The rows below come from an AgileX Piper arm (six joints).
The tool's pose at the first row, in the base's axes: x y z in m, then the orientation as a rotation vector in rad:
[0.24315, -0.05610, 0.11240, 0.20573, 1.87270, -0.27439]
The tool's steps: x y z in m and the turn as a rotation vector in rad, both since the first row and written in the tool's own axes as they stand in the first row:
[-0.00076, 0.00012, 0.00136, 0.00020, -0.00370, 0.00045]
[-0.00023, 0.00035, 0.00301, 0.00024, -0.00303, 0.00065]
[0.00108, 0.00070, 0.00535, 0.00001, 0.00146, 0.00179]
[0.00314, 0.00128, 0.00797, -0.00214, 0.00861, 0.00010]
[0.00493, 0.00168, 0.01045, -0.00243, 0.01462, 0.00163]
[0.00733, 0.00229, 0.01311, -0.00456, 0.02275, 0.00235]
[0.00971, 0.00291, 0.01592, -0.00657, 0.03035, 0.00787]
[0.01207, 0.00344, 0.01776, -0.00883, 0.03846, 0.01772]
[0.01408, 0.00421, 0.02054, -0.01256, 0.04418, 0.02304]
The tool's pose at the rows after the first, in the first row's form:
[0.24466, -0.05638, 0.11270, 0.20565, 1.86895, -0.27448]
[0.24605, -0.05664, 0.11169, 0.20598, 1.86958, -0.27434]
[0.24787, -0.05698, 0.10971, 0.20765, 1.87388, -0.27309]
[0.24977, -0.05717, 0.10692, 0.20584, 1.88142, -0.27181]
[0.25158, -0.05750, 0.10444, 0.20810, 1.88717, -0.27013]
[0.25342, -0.05768, 0.10131, 0.20871, 1.89532, -0.26715]
[0.25540, -0.05789, 0.09816, 0.21380, 1.90221, -0.26099]
[0.25649, -0.05790, 0.09532, 0.22287, 1.90893, -0.25157]
[0.25860, -0.05796, 0.09251, 0.22628, 1.91411, -0.24400]

